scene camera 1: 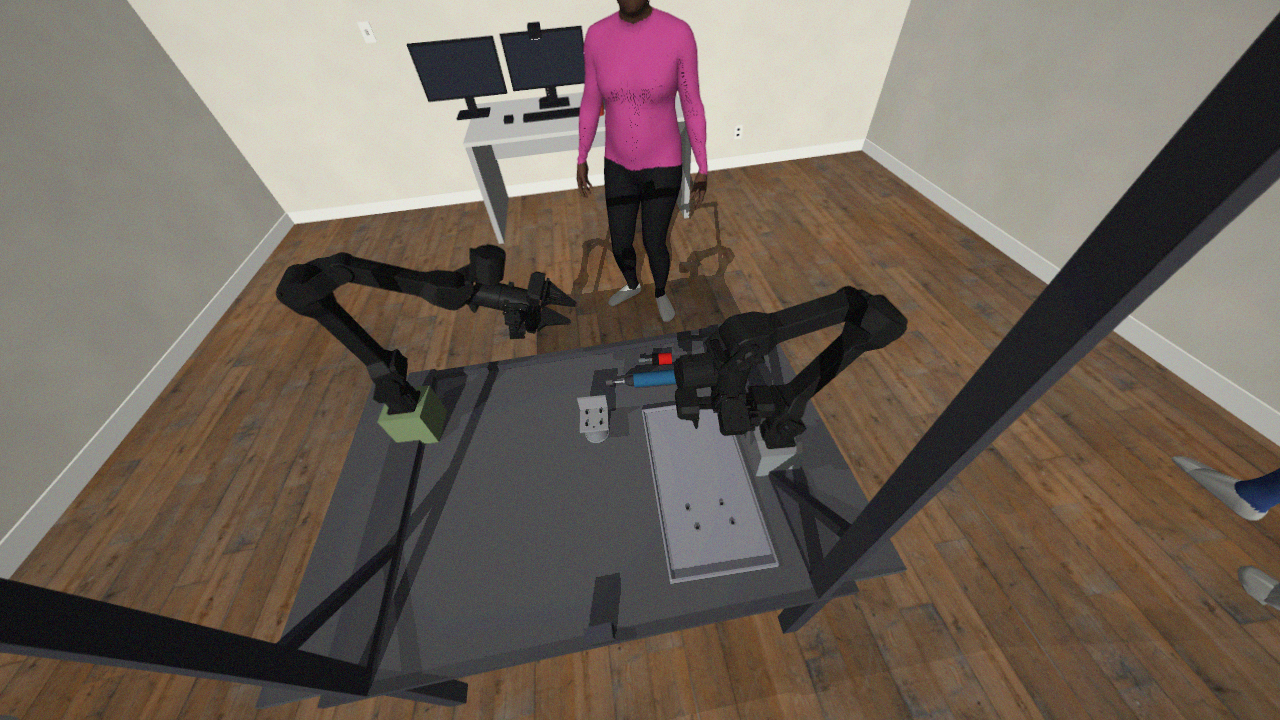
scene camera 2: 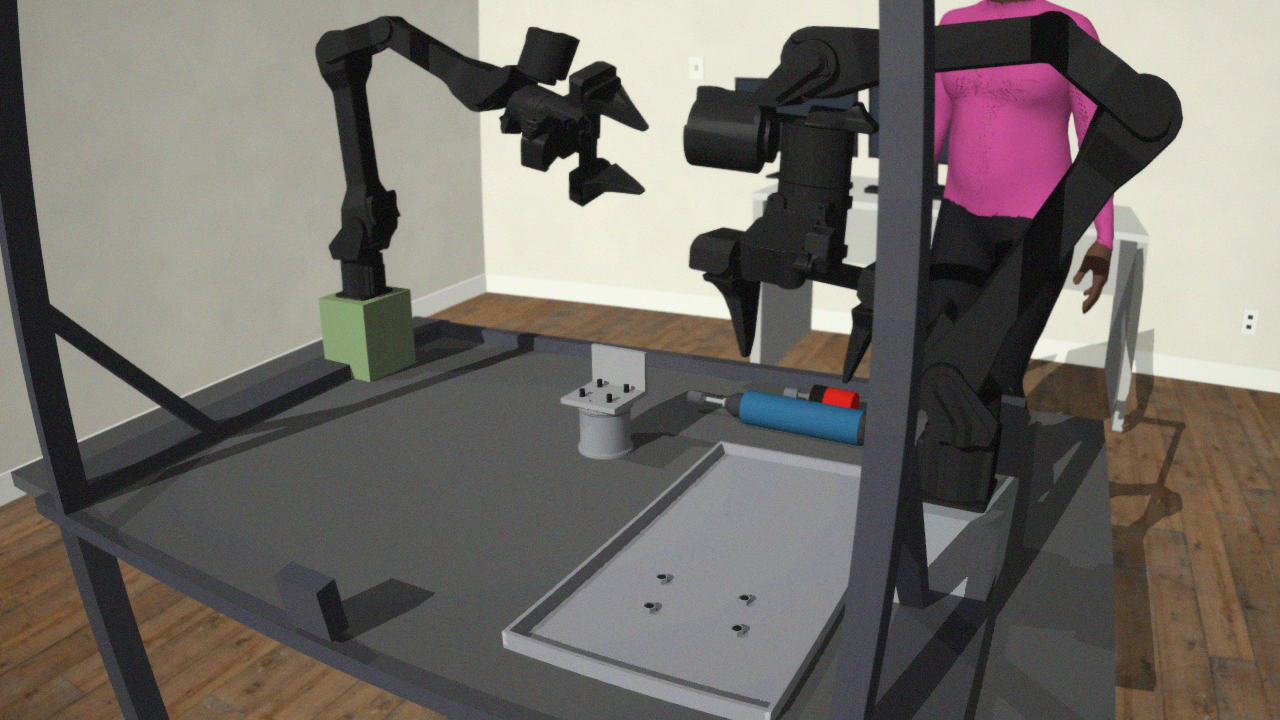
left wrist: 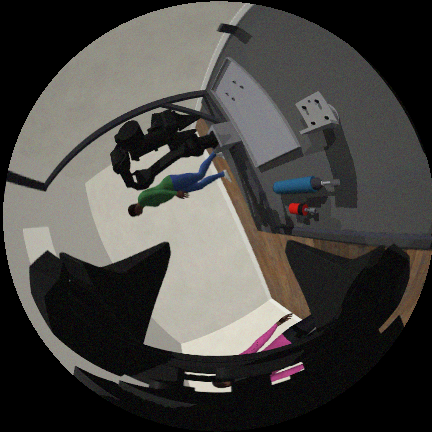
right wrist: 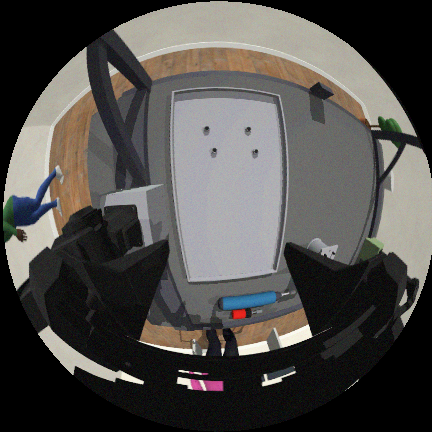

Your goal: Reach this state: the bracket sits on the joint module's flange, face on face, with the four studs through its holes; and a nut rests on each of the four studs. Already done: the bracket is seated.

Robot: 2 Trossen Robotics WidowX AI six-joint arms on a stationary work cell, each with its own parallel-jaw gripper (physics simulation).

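Frame: origin at the left arm's base, x ahead, y left, z up, level; millimetres.
Seen in the pictures: left gripper, fingertip midpoint: (scene camera 1: 573,313) (scene camera 2: 644,161) (left wrist: 229,248); right gripper, fingertip midpoint: (scene camera 1: 717,426) (scene camera 2: 795,368) (left wrist: 197,123) (right wrist: 228,248); left arm's base, link origin: (scene camera 1: 404,403) (scene camera 2: 364,293); right arm's base, link origin: (scene camera 1: 777,435) (scene camera 2: 955,490) (left wrist: 212,139) (right wrist: 122,225).
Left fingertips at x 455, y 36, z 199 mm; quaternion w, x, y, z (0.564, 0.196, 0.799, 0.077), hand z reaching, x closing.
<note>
Pixels of each thing's top centre, then the offset from my left fingertips to it.
- round grey joint module, top centre: (scene camera 2: 604,386) (left wrist: 313,111) (scene camera 1: 593,416) 10 mm ahead, 114 mm right, 239 mm down
- shallow tray, top centre: (scene camera 2: 740,545) (right wrist: 234,186) (scene camera 1: 700,475) (left wrist: 242,105) 248 mm ahead, 274 mm right, 297 mm down
- blue tool, top centre: (scene camera 2: 778,396) (left wrist: 298,187) (scene camera 1: 648,374) (right wrist: 261,303) 161 mm ahead, 32 mm left, 272 mm down
- smaller red tool, top centre: (scene camera 2: 820,386) (scene camera 1: 654,355) (left wrist: 299,211) (right wrist: 248,316) 189 mm ahead, 107 mm left, 279 mm down
- dark block, top centre: (scene camera 2: 305,574) (scene camera 1: 597,630) (right wrist: 326,88) 6 mm ahead, 562 mm right, 256 mm down
The light grey bracket (scene camera 1: 587,403) (scene camera 2: 619,365) (left wrist: 315,113) sits on the round grey joint module (scene camera 1: 597,437) (scene camera 2: 605,434), its upright plate at the back in scene camera 2. Dark stud ends show through its flat plate, with no nuts visible on them. Several small nuts, such as one nut (scene camera 1: 697,525) (scene camera 2: 662,577) (right wrist: 206,129), lie apart in the shallow tray (scene camera 1: 707,465) (scene camera 2: 769,510) (right wrist: 227,210). My left gripper (scene camera 1: 571,311) (scene camera 2: 644,159) (left wrist: 229,248) is open and empty, high behind the bracket. My right gripper (scene camera 2: 796,367) (right wrist: 228,248) is open and empty, pointing down above the table.
A blue tool (scene camera 1: 653,378) (scene camera 2: 796,417) (right wrist: 250,300) and a smaller red tool (scene camera 1: 664,359) (scene camera 2: 839,396) (right wrist: 239,314) lie behind the tray in the scene views. A dark block (scene camera 2: 308,600) stands at the front edge. A frame post (scene camera 2: 899,358) rises at the right.
</note>
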